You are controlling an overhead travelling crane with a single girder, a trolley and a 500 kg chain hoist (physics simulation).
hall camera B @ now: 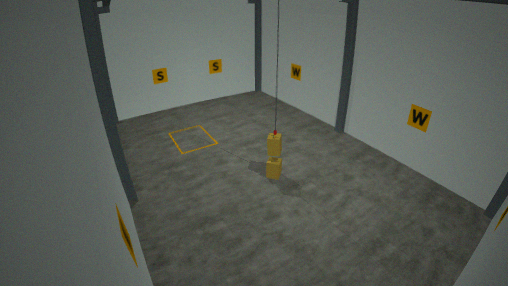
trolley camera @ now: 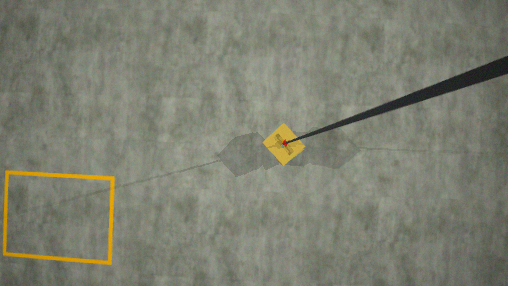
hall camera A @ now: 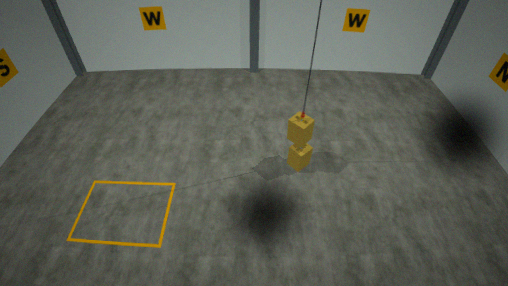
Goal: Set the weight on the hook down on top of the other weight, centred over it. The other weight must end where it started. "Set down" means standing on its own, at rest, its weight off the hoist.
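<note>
My hook [hall camera A: 303,115] [hall camera B: 275,132] [trolley camera: 284,143], a small red piece on a taut chain, is attached to the top of the upper yellow weight [hall camera A: 300,132] [hall camera B: 274,146] [trolley camera: 284,158]. This weight hangs upright, a little above the other yellow weight [hall camera A: 299,160] [hall camera B: 273,171], which stands on the floor. A narrow gap shows between them in both hall views. In hall camera B the two are nearly in line, the upper one perhaps slightly to the right. In the trolley view the upper weight hides the lower one, so their exact centring cannot be told.
A yellow outlined square [hall camera A: 135,182] [hall camera B: 200,148] [trolley camera: 60,175] is marked on the floor, well away from the weights. Shadows lie on both sides of the weights. Two dark blurred spots cover parts of the hall camera A view. Walls with lettered signs stand around.
</note>
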